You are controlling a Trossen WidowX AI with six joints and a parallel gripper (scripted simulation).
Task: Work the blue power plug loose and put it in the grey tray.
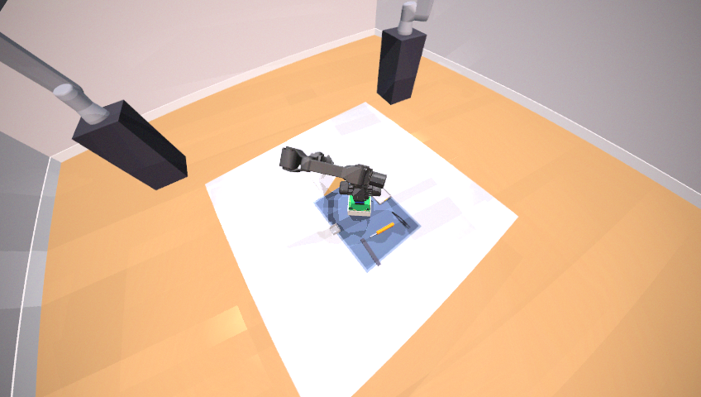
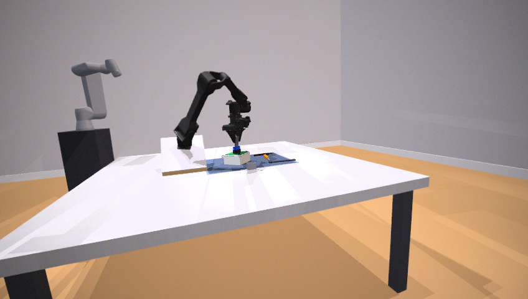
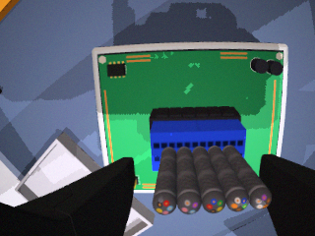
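My gripper tip is now 30 mm above the blue power plug. Round my gripper tip: blue mat (110 mm below, 50 mm ahead, 10 mm to the left); dark bar (230 mm ahead, 110 mm below, 80 mm to the right).
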